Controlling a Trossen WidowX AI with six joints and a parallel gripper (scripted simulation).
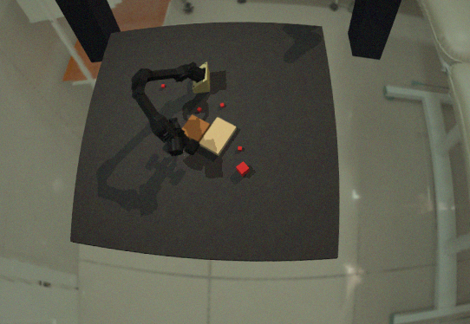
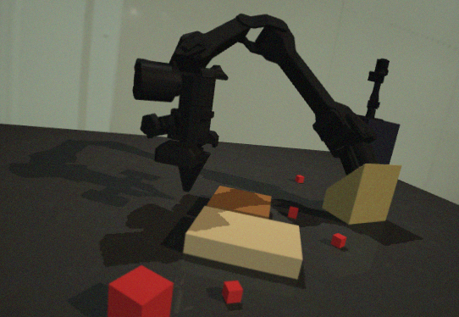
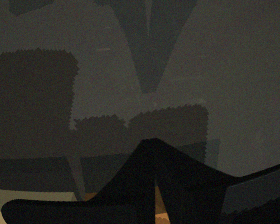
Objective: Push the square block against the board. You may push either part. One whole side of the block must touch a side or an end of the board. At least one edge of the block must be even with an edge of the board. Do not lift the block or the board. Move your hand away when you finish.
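The square brown block is 90 mm behind my gripper tip, 50 mm to the left of it and 10 mm below it. Also, from my gripper tip: red cube: 280 mm to the left, 100 mm ahead; cream board: 160 mm to the left, 50 mm behind, 10 mm below.
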